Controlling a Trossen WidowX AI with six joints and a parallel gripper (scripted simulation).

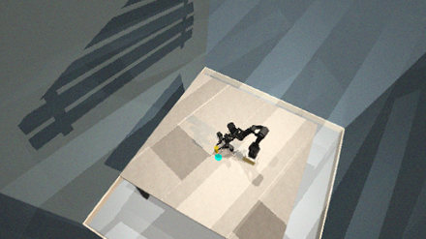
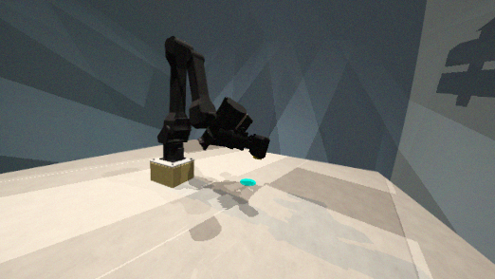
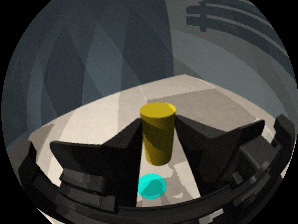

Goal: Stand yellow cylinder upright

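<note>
Now: gripper tip 150 mm above the cyan circle and 30 mm past it. Also, from my gripper tip: yellow cylinder (20 mm below).
</note>
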